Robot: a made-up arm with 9 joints. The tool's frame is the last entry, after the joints. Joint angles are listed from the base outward.
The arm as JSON. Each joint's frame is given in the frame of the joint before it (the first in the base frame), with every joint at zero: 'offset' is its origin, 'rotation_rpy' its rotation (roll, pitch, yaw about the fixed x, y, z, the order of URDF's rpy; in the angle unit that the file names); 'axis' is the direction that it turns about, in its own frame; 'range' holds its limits. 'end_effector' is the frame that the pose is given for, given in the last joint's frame.
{
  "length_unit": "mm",
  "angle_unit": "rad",
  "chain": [
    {
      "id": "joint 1",
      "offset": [
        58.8,
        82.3,
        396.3
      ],
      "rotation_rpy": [
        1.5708,
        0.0,
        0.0
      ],
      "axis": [
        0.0,
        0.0,
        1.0
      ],
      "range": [
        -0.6,
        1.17
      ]
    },
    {
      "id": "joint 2",
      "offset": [
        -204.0,
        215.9,
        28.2
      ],
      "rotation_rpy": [
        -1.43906,
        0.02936,
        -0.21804
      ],
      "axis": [
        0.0,
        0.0,
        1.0
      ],
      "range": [
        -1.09,
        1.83
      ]
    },
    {
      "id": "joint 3",
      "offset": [
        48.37,
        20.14,
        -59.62
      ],
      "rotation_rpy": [
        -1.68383,
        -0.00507,
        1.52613
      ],
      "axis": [
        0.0,
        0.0,
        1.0
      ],
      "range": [
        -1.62,
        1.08
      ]
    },
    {
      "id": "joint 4",
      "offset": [
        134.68,
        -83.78,
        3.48
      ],
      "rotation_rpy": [
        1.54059,
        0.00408,
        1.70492
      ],
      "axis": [
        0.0,
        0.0,
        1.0
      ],
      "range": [
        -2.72,
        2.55
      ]
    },
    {
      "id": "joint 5",
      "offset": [
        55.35,
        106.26,
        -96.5
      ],
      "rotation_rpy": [
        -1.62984,
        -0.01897,
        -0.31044
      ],
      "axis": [
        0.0,
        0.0,
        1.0
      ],
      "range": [
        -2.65,
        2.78
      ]
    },
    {
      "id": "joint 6",
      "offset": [
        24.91,
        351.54,
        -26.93
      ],
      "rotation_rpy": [
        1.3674,
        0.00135,
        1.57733
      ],
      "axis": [
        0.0,
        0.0,
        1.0
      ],
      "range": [
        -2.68,
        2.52
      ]
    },
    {
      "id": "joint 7",
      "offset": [
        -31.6,
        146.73,
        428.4
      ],
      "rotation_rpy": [
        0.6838,
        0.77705,
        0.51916
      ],
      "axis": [
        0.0,
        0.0,
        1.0
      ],
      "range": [
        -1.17,
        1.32
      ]
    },
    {
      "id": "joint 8",
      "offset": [
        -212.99,
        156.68,
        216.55
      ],
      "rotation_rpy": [
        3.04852,
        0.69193,
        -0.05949
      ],
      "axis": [
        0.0,
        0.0,
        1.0
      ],
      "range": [
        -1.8,
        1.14
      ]
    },
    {
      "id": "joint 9",
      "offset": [
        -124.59,
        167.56,
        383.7
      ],
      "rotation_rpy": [
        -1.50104,
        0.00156,
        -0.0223
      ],
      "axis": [
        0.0,
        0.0,
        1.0
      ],
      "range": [
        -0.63,
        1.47
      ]
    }
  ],
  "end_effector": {
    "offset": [
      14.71,
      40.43,
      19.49
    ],
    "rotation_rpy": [
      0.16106,
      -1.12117,
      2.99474
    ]
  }
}
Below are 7 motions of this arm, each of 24 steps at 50 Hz.
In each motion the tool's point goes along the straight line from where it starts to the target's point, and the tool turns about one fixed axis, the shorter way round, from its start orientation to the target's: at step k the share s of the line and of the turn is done. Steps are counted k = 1, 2, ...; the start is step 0. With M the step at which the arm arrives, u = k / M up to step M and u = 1 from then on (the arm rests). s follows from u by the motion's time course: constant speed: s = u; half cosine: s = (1 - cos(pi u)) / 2; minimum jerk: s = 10 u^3 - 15 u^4 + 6 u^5.
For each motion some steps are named. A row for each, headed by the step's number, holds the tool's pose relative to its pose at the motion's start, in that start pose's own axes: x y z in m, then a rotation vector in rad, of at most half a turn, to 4 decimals.
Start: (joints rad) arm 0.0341 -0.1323 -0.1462 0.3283 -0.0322 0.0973 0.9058 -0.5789 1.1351
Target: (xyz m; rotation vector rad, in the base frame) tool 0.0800 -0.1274 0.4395 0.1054 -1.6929 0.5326
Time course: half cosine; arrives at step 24
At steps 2, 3, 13, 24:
2: 0.0056 0.0004 0.0007 -0.0029 -0.0056 0.0126
3: 0.0125 0.0008 0.0015 -0.0065 -0.0126 0.0282
13: 0.1862 0.0120 0.0216 -0.0972 -0.1873 0.4182
24: 0.3294 0.0212 0.0382 -0.1720 -0.3314 0.7398

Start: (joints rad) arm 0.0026 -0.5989 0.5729 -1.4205 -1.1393 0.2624 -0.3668 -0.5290 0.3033
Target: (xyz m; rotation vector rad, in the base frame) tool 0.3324 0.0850 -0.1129 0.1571 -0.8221 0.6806
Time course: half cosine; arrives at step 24
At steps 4, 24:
4: -0.0116 -0.0028 0.0068 -0.0098 0.0027 -0.0141
24: -0.1729 -0.0411 0.1009 -0.1465 0.0409 -0.2111

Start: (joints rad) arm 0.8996 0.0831 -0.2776 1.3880 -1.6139 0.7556 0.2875 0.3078 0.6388
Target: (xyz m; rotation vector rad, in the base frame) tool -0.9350 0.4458 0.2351 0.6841 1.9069 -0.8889
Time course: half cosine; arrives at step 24
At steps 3, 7, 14, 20, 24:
3: -0.0155 -0.0087 0.0198 -0.0248 -0.0109 -0.0382
7: -0.0794 -0.0446 0.1016 -0.1272 -0.0560 -0.1964
14: -0.2555 -0.1434 0.3268 -0.4094 -0.1803 -0.6318
20: -0.3788 -0.2125 0.4844 -0.6069 -0.2672 -0.9366
24: -0.4060 -0.2278 0.5192 -0.6504 -0.2864 -1.0039

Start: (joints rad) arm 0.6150 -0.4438 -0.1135 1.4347 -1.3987 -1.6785 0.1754 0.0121 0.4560
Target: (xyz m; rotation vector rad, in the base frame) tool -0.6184 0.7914 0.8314 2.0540 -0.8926 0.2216
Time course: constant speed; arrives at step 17
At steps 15, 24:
15: 0.0567 0.0300 0.0355 -0.2932 -0.2858 -0.3082
24: 0.0643 0.0340 0.0402 -0.3323 -0.3239 -0.3493

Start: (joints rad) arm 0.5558 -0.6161 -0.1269 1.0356 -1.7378 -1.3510 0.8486 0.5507 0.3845
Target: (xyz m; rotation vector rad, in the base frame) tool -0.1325 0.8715 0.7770 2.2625 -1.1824 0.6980
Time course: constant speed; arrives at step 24
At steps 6, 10, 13, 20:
6: -0.0643 -0.0582 0.0122 -0.0354 0.0326 0.0003
10: -0.1072 -0.0970 0.0204 -0.0590 0.0543 0.0005
13: -0.1393 -0.1260 0.0265 -0.0767 0.0706 0.0006
20: -0.2144 -0.1939 0.0407 -0.1180 0.1086 0.0010

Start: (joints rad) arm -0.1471 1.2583 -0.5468 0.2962 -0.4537 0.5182 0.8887 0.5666 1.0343
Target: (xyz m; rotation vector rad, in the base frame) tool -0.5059 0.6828 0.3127 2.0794 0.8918 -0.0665
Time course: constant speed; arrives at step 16
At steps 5, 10, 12, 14, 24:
5: 0.0018 0.0266 -0.0408 0.0069 -0.0476 0.0422
10: 0.0035 0.0533 -0.0816 0.0138 -0.0953 0.0844
12: 0.0042 0.0639 -0.0979 0.0166 -0.1143 0.1013
14: 0.0049 0.0746 -0.1143 0.0193 -0.1334 0.1181
24: 0.0056 0.0852 -0.1306 0.0221 -0.1524 0.1350

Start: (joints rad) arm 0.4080 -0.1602 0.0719 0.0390 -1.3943 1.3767 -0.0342 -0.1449 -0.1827
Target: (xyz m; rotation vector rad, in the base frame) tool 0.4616 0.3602 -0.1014 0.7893 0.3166 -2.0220
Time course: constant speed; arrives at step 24
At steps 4, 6, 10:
4: 0.0758 -0.0087 0.0482 0.0714 -0.0846 -0.1447
6: 0.1138 -0.0131 0.0723 0.1071 -0.1269 -0.2170
10: 0.1896 -0.0218 0.1204 0.1785 -0.2114 -0.3617

